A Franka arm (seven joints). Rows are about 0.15 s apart.
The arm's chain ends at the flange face. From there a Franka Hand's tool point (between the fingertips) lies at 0.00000 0.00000 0.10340 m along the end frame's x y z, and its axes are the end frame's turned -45 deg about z.
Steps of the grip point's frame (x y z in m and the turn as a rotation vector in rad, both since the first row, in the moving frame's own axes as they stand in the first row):
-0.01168 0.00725 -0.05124 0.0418 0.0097 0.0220
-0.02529 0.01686 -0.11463 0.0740 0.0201 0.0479
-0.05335 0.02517 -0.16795 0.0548 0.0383 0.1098
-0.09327 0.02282 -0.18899 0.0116 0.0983 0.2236
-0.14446 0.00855 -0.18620 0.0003 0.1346 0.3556
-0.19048 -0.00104 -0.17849 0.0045 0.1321 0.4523
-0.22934 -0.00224 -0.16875 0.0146 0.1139 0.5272
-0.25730 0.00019 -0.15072 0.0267 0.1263 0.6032
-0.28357 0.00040 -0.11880 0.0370 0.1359 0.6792
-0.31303 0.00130 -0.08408 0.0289 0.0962 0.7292
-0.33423 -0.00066 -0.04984 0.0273 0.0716 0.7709
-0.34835 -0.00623 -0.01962 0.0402 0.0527 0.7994
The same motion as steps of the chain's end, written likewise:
-0.00083 0.01718 -0.05114 0.0364 -0.0227 0.0220
-0.00219 0.03677 -0.11433 0.0665 -0.0381 0.0479
-0.01910 0.06238 -0.16772 0.0658 -0.0117 0.1098
-0.05699 0.08934 -0.18849 0.0777 0.0613 0.2236
-0.10742 0.11610 -0.18527 0.0954 0.0950 0.3556
-0.14663 0.14151 -0.17760 0.0966 0.0902 0.4523
-0.17308 0.16766 -0.16808 0.0909 0.0702 0.5272
-0.19190 0.19044 -0.14989 0.1082 0.0704 0.6032
-0.21102 0.21009 -0.11781 0.1223 0.0699 0.6792
-0.22810 0.22889 -0.08358 0.0885 0.0476 0.7292
-0.24238 0.24121 -0.04955 0.0699 0.0313 0.7709
-0.25412 0.24766 -0.01940 0.0657 0.0088 0.7994

